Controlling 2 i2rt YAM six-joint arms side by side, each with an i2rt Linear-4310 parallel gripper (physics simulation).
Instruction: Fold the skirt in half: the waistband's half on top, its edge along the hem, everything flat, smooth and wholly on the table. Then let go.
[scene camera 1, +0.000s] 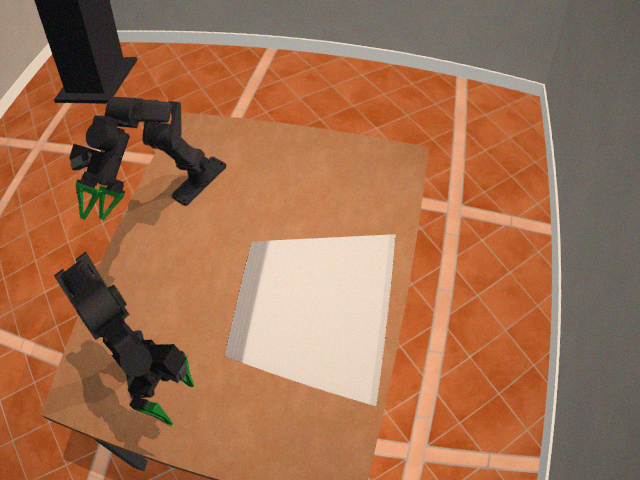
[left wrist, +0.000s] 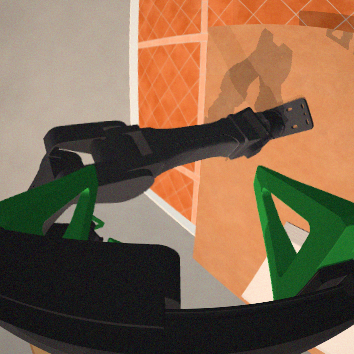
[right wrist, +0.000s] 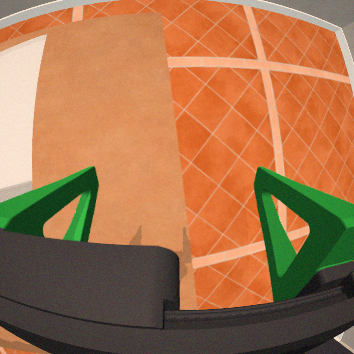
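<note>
The white skirt lies flat and unfolded on the table, a trapezoid in scene camera 1. Its grey ribbed waistband is the shorter edge at the left; its wider hem runs along the right. My left gripper is open and empty, past the table's left edge at the upper left. My right gripper is open and empty above the table, left of and below the skirt in scene camera 1. Neither touches the skirt.
The brown table has its right edge close beside the hem. A black pillar stands at the upper left. The left arm's base plate sits at the table's upper left. The other arm crosses the left wrist view.
</note>
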